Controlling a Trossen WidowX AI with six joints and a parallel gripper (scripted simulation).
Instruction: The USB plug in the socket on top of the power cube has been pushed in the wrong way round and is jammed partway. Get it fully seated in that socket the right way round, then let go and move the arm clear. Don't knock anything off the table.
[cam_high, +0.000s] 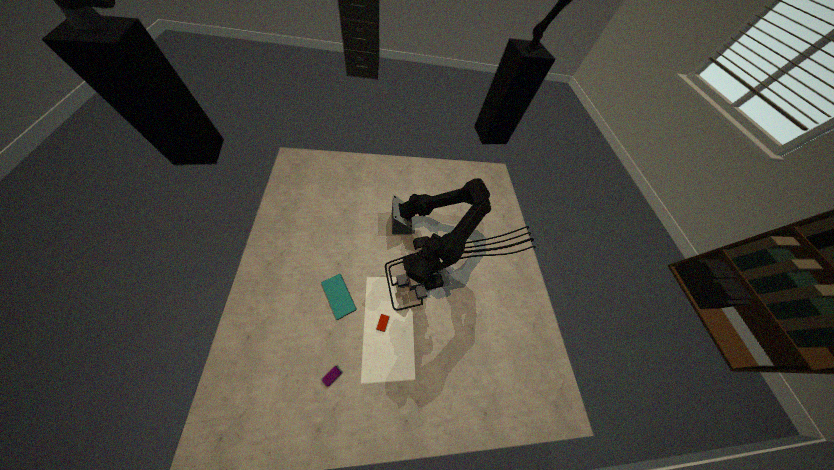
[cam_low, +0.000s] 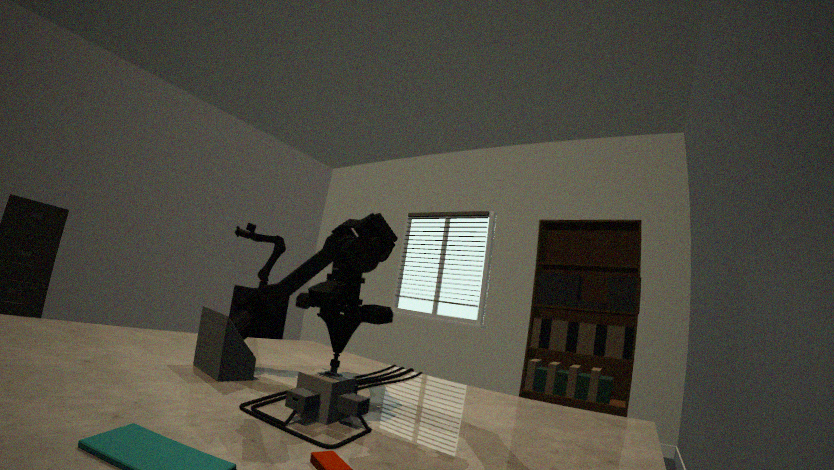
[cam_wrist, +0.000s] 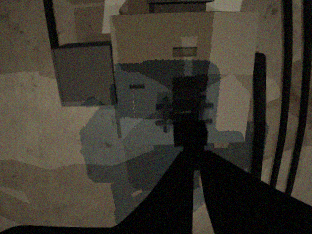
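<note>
Right now the dark USB plug is 20 mm below my gripper tip. From my gripper tip the other things lie so: teal flat block (20 mm ahead, 340 mm to the right, 110 mm below); purple block (290 mm ahead, 360 mm to the right, 110 mm below); orange block (150 mm ahead, 180 mm to the right, 110 mm below).
</note>
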